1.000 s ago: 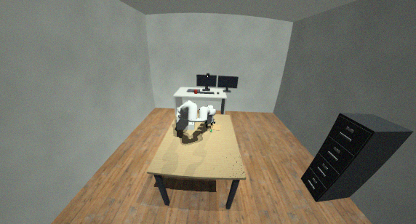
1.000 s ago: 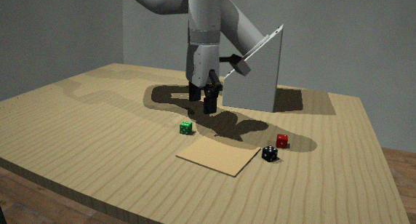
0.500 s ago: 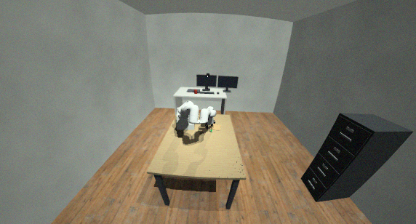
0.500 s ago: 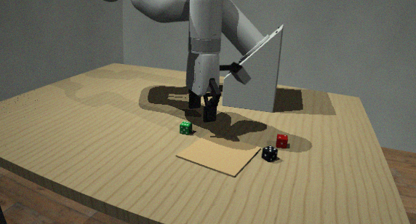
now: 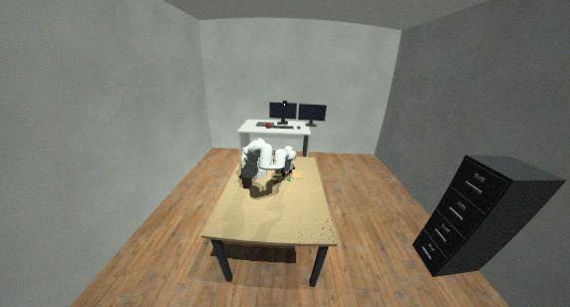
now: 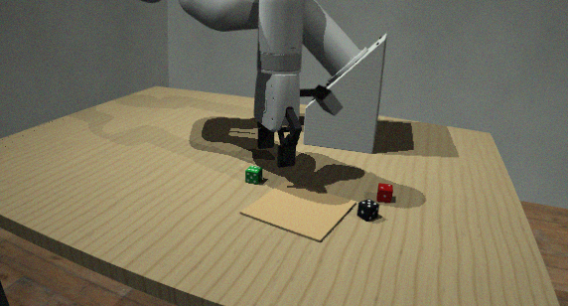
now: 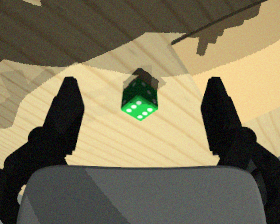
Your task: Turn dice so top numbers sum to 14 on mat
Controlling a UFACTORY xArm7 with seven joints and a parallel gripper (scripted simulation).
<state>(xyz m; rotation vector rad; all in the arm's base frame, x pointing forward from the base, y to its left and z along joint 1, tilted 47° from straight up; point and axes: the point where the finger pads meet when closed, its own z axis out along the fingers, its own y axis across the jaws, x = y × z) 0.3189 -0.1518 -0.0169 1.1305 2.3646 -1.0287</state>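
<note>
Now: hand 40 mm above the green die, 30 mm to the left of it and 20 mm short of it. Also, from my hand: red die 200 mm to the left, 40 mm below, 20 mm ahead; then black die 180 mm to the left, 90 mm ahead, 40 mm below; then tan mat 100 mm ahead, 70 mm to the left, 50 mm below.
</note>
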